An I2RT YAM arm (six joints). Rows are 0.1 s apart.
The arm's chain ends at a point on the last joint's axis. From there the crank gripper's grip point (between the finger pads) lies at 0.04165 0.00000 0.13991 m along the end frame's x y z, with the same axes.
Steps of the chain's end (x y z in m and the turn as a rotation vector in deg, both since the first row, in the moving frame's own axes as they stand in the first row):
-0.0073 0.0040 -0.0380 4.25 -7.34 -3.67
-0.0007 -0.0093 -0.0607 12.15 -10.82 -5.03
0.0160 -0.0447 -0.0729 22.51 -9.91 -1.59
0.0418 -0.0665 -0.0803 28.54 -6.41 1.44
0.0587 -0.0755 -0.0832 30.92 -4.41 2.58
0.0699 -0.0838 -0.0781 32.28 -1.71 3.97
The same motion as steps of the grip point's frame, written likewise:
-0.0259 -0.0086 -0.0343 4.25 -7.34 -3.67
-0.0289 -0.0418 -0.0589 12.15 -10.82 -5.03
-0.0088 -0.1002 -0.0788 22.51 -9.91 -1.59
0.0274 -0.1335 -0.0934 28.54 -6.41 1.44
0.0500 -0.1466 -0.0999 30.92 -4.41 2.58
0.0685 -0.1562 -0.0978 32.28 -1.71 3.97

